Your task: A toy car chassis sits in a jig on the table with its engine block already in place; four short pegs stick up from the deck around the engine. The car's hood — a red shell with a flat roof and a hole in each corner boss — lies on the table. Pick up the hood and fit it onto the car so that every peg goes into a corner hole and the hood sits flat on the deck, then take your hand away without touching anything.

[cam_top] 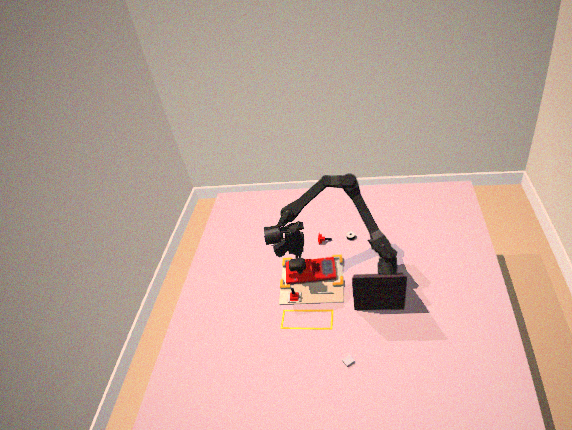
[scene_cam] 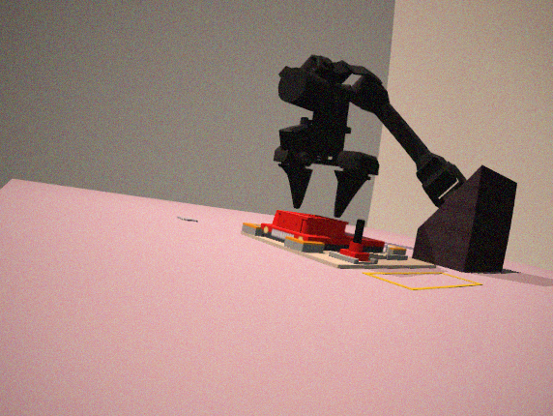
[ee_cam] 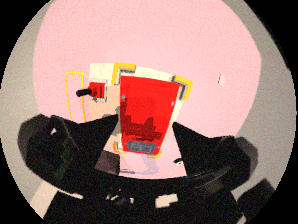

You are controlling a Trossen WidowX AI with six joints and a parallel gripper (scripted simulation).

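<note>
Now: gripper tip 20 mm above the red hood. The rest, counted from my gripper tip: grey engine block: 30 mm below, 10 mm to the left; then jig: 40 mm below, 30 mm to the left, 30 mm behind.
</note>
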